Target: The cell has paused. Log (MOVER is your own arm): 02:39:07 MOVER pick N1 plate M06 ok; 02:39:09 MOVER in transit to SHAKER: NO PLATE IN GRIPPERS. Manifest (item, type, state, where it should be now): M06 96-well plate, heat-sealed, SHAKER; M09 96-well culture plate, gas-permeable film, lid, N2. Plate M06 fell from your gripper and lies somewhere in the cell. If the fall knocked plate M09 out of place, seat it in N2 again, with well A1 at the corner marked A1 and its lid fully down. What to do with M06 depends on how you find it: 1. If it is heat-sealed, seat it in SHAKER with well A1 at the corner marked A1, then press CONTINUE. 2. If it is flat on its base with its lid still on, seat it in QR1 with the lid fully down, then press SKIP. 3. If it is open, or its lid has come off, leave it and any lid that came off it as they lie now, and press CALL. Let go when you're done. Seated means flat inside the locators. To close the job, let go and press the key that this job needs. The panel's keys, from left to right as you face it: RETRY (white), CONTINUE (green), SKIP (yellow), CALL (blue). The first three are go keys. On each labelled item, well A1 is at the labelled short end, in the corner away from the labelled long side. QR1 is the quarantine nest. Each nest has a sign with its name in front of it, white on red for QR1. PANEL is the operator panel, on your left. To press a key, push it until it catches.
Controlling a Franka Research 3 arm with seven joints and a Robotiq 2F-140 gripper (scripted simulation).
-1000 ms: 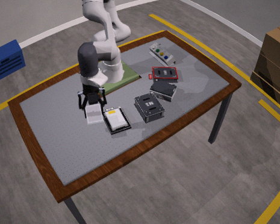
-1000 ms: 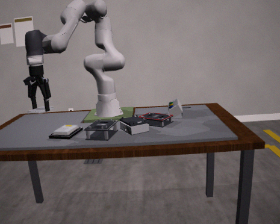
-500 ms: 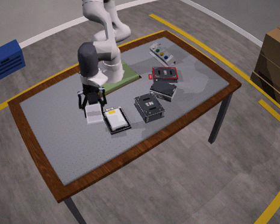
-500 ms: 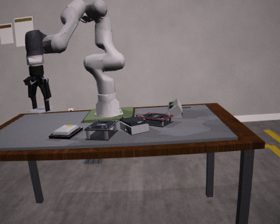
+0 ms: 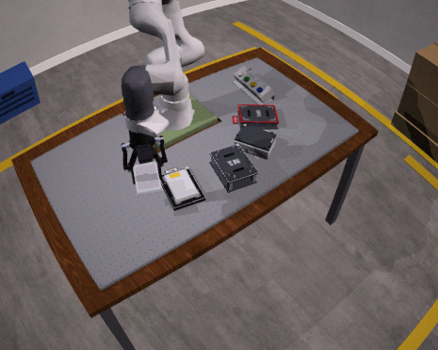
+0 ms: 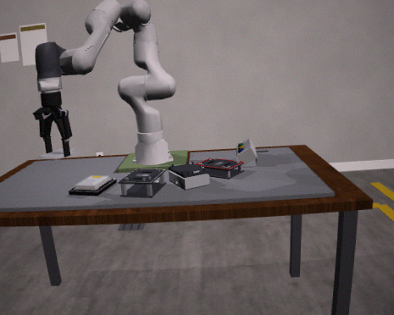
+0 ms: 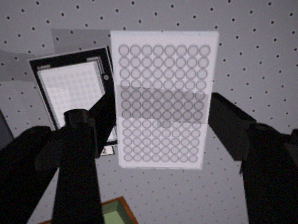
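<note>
My hand is 330 mm to the right of the dark nest N1, 110 mm above it and 60 mm short of it. Round my hand: blue call key (710 mm to the left, 220 mm behind, 90 mm below); heat-sealed plate (20 mm below); yellow skip key (710 mm to the left, 270 mm behind, 90 mm below).
</note>
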